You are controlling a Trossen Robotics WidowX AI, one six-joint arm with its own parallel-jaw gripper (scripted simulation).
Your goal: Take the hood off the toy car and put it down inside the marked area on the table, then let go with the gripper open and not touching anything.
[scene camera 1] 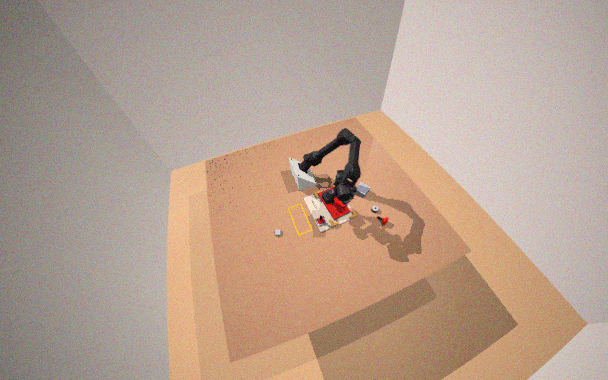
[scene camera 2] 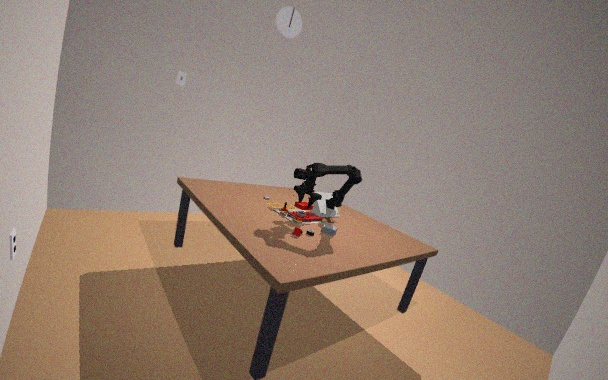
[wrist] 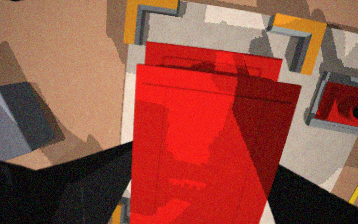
Labels:
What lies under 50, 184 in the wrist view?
My gripper.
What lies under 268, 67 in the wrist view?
A toy car.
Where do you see a red hood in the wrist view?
202, 139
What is my gripper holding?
A red hood.

